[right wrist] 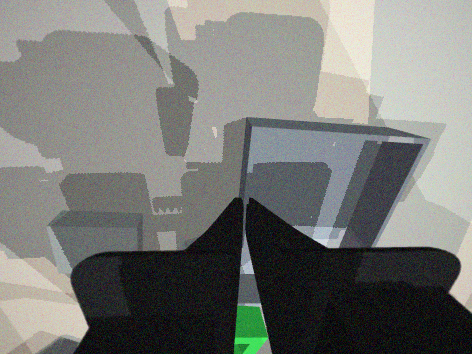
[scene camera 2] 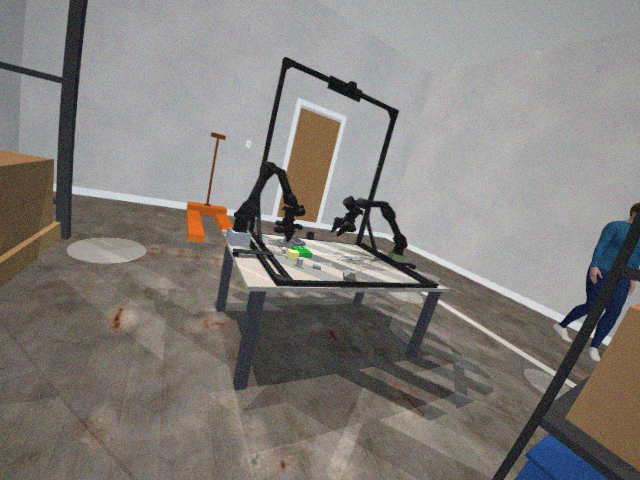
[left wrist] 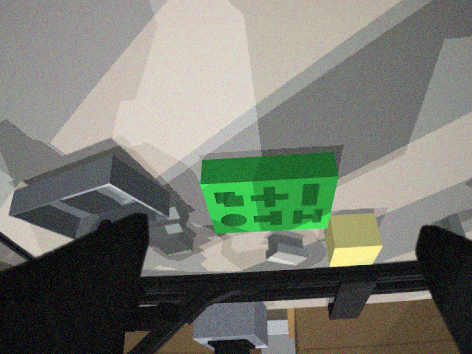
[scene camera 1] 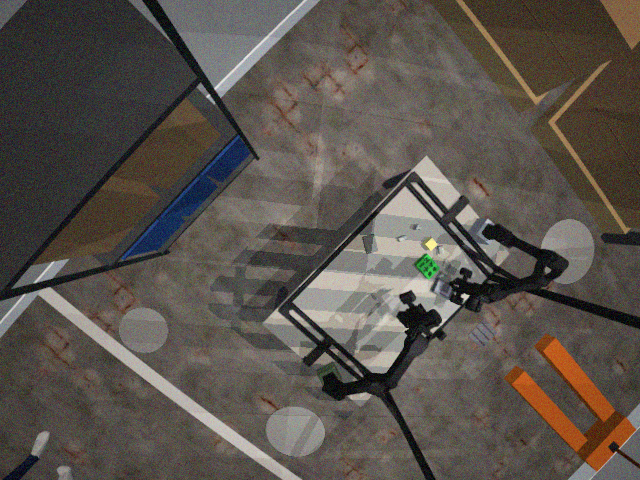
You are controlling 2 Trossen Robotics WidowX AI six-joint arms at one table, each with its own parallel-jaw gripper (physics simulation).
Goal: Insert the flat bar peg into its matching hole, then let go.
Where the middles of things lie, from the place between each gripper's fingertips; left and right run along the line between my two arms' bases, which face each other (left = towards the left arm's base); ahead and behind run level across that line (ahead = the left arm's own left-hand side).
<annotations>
The yellow block (left wrist: 354, 239) lies 250 mm ahead of my right hand, 60 mm to the right of it and 10 mm above it. Round my right hand: grey tray (right wrist: 339, 184) 40 mm to the left; then green hole block (left wrist: 283, 192) 160 mm ahead, 30 mm to the left.
The green hole block lies 18 cm to the right of my left hand and 13 cm below it. Round my left hand: grey tray: 16 cm behind, 17 cm to the right, 12 cm below; yellow block: 9 cm ahead, 26 cm to the right, 12 cm below.
</annotations>
